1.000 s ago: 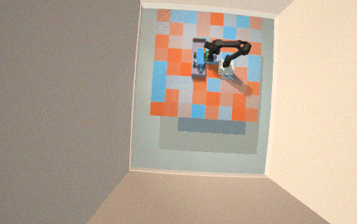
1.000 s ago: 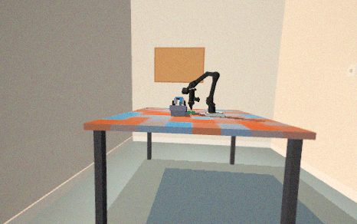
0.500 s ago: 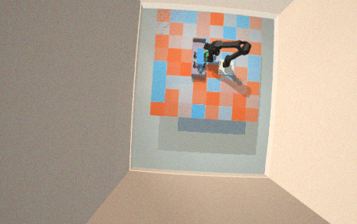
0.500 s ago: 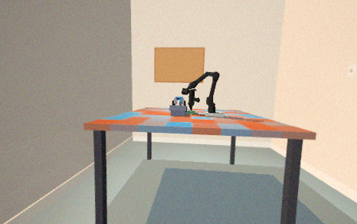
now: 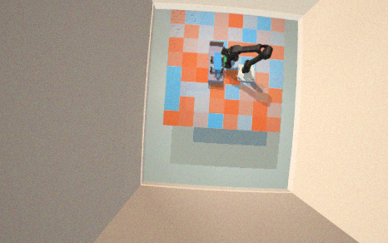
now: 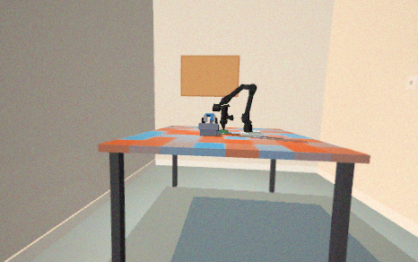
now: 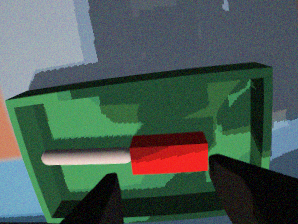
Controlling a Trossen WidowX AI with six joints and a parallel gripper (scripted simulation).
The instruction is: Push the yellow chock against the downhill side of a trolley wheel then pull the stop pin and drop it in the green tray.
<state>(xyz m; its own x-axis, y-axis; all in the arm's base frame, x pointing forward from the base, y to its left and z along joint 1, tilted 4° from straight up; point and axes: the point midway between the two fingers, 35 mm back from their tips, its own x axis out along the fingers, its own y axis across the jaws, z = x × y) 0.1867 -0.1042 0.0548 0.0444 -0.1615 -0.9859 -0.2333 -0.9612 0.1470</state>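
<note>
Now: the red-headed stop pin 1 cm behind my gripper tip, 2 cm to the right of it and 2 cm below it. Also, from my gripper tip: grey ramp (13 cm ahead, 6 cm to the left, 2 cm above); green tray (1 cm to the right, 4 cm below); yellow chock (6 cm ahead, 3 cm to the right, 5 cm above).
</note>
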